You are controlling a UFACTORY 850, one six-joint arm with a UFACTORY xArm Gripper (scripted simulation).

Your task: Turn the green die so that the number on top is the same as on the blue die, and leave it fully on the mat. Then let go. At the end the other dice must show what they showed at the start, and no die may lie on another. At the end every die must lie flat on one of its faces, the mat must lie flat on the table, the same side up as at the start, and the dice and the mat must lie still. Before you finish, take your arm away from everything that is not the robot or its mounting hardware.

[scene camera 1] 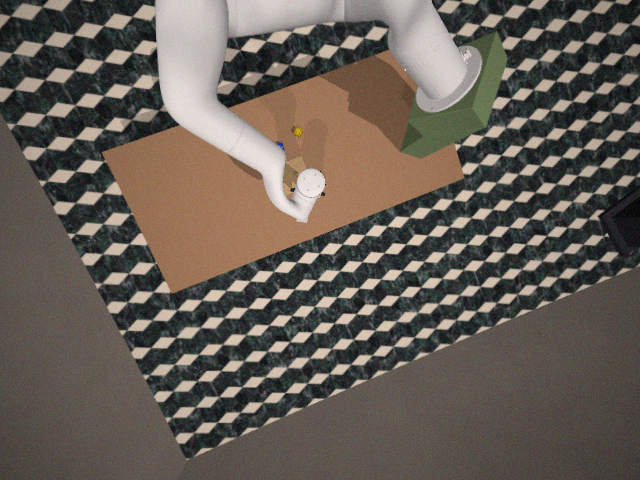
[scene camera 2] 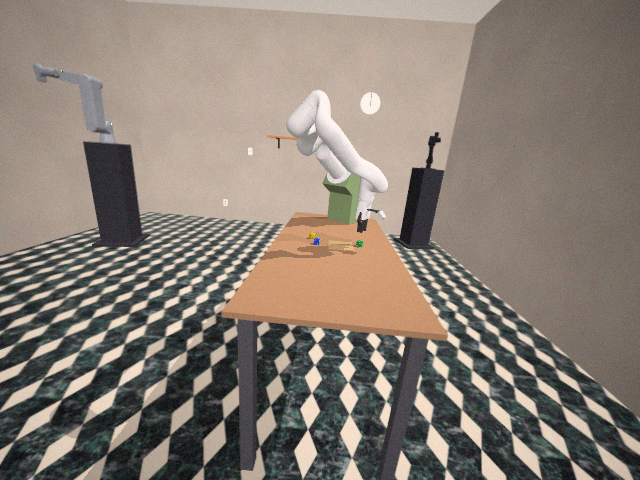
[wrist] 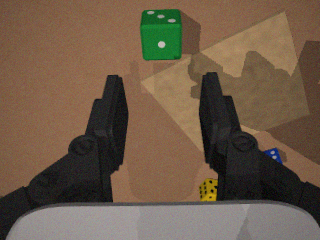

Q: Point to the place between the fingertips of the gripper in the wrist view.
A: At 162, 93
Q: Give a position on a tan mat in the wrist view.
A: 257, 65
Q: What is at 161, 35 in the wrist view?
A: A green die.
